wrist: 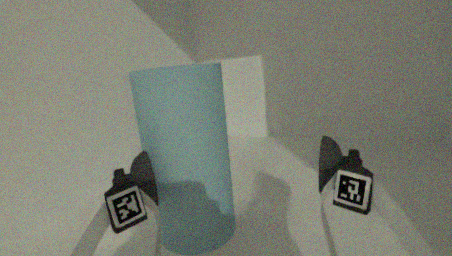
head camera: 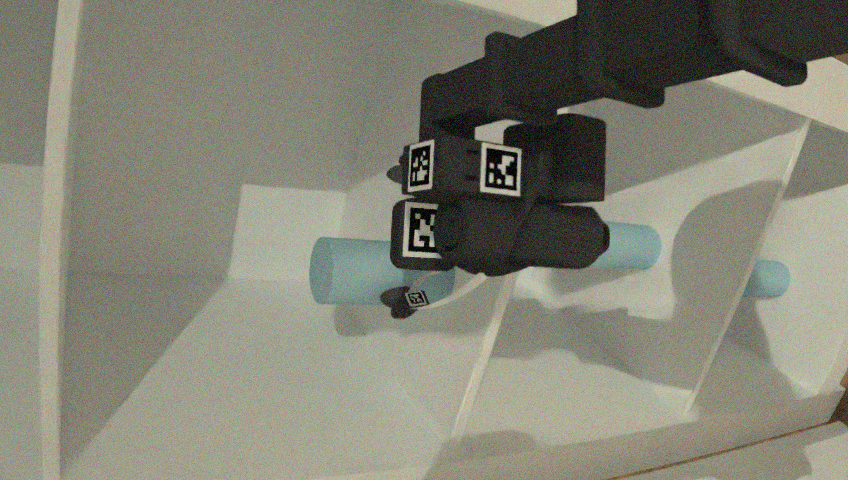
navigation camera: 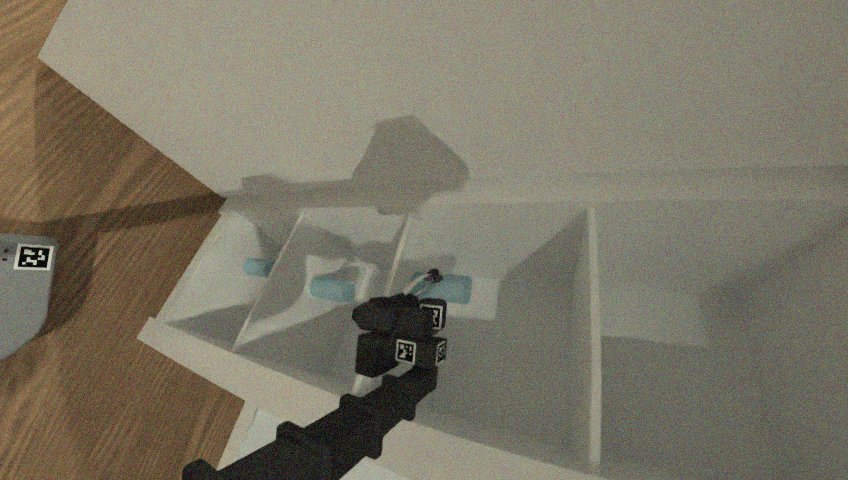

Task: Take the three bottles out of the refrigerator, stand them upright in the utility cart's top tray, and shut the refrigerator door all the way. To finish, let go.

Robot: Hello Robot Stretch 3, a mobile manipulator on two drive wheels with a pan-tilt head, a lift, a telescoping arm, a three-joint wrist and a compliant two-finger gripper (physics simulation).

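Observation:
An upright light-blue bottle (head camera: 357,270) (navigation camera: 457,288) (wrist: 190,125) stands on an upper refrigerator shelf; the head and navigation views are turned sideways. My gripper (head camera: 395,237) (navigation camera: 433,312) (wrist: 235,163) is open, with its fingers on either side of this bottle. In the wrist view the bottle is close to the left finger, with a wide gap to the right finger; whether the left finger touches it is unclear. A second bottle (head camera: 635,245) (navigation camera: 331,288) stands one shelf lower, and a third bottle (head camera: 770,278) (navigation camera: 257,267) stands below that, partly hidden. The utility cart does not show.
Shelf edges (head camera: 484,356) (navigation camera: 593,356) divide the refrigerator into compartments. A large pale panel (navigation camera: 452,65), apparently the open door, stands beside the opening and carries shadows. Wooden floor (navigation camera: 107,154) and the robot's grey base (navigation camera: 20,309) show at the left of the navigation view.

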